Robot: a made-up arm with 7 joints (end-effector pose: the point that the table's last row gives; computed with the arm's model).
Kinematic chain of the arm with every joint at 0, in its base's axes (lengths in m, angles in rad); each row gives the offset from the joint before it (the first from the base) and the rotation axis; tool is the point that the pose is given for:
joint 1: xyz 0 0 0.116 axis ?
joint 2: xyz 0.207 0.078 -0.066 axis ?
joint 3: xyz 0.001 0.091 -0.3 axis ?
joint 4: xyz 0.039 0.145 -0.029 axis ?
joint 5: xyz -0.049 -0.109 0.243 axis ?
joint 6: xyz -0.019 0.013 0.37 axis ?
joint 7: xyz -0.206 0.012 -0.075 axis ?
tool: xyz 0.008 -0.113 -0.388
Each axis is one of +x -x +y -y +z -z.
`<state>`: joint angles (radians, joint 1 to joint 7).
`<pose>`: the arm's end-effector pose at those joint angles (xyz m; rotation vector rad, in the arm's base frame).
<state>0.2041 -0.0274 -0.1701 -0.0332 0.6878 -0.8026 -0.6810</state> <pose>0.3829 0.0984 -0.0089 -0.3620 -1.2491 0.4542</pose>
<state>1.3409 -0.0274 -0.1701 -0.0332 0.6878 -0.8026 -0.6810</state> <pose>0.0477 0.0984 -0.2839 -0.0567 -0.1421 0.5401</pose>
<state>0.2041 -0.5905 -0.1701 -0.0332 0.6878 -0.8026 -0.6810</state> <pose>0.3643 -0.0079 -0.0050 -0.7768 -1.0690 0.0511</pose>
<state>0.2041 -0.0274 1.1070 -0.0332 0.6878 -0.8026 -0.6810</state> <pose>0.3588 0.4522 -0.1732 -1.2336 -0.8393 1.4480</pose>
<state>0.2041 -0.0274 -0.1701 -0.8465 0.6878 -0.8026 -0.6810</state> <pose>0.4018 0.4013 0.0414 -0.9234 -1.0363 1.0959</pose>
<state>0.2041 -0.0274 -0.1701 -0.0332 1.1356 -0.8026 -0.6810</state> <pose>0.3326 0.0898 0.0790 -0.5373 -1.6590 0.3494</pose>
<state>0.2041 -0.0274 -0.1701 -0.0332 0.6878 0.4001 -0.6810</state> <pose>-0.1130 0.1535 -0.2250 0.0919 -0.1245 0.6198</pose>
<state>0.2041 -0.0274 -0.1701 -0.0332 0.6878 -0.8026 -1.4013</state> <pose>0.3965 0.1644 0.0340 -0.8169 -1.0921 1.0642</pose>
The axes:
joint 1: +y
joint 2: +z
joint 3: -x
joint 4: +x
joint 5: -y
joint 6: +y
joint 7: -z

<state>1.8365 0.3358 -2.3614 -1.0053 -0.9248 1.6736 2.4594</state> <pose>-0.2349 -0.7671 -0.6458 -0.9841 1.9540 1.8184</pose>
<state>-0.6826 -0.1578 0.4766 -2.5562 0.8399 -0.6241 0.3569</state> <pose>0.7122 0.4698 -0.1119 -2.5872 -0.4959 1.0065</pose>
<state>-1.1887 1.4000 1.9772 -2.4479 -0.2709 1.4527 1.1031</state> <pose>1.2170 -0.4077 0.7304 -1.3685 0.8407 0.9174</pose>
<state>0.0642 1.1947 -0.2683 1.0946 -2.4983 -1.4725 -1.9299</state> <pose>-0.2923 0.0266 -0.2976 -1.7729 -0.3928 -1.7399</pose>
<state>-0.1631 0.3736 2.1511 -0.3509 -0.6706 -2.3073 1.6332</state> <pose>0.8639 0.5237 -0.3768 -0.4544 -1.7119 1.0033</pose>
